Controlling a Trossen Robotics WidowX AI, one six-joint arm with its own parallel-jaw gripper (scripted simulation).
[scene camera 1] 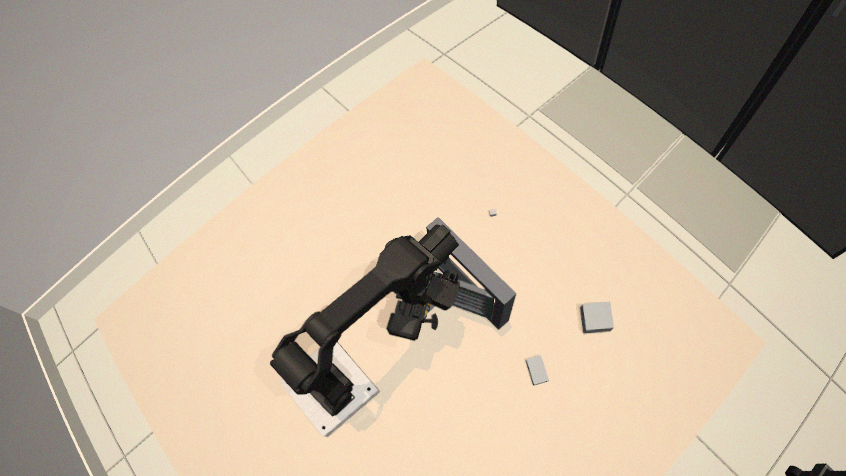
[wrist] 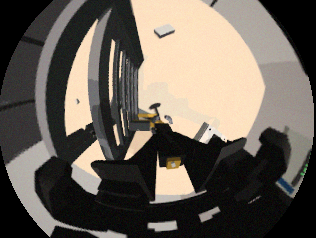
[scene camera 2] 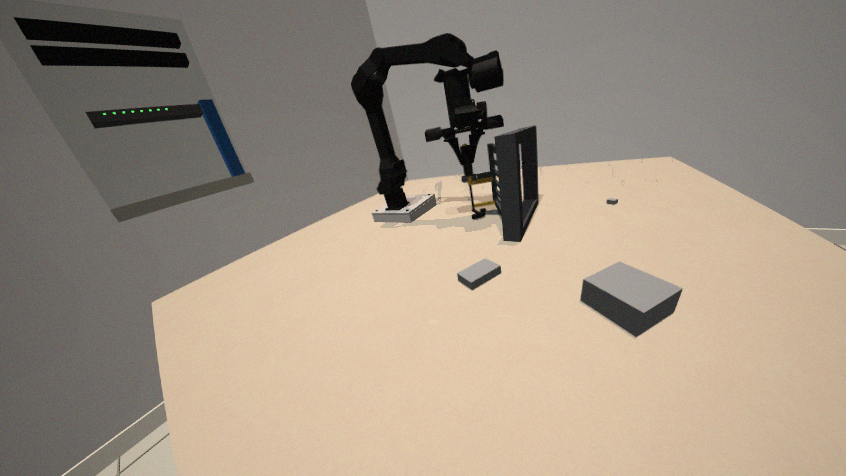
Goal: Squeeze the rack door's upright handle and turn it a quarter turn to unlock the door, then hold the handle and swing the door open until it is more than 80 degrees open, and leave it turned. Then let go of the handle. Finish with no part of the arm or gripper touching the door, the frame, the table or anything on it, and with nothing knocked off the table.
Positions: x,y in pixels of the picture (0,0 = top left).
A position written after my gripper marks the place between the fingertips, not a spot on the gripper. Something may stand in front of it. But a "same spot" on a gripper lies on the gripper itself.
Labels:
My gripper shows in scene camera 1, in the wrist view (164,135) and in scene camera 2. One and the same spot on my gripper: (scene camera 1: 418,311) is (scene camera 2: 448,132). The same spot on a slatted door: (wrist: 108,27) is (scene camera 1: 481,294).

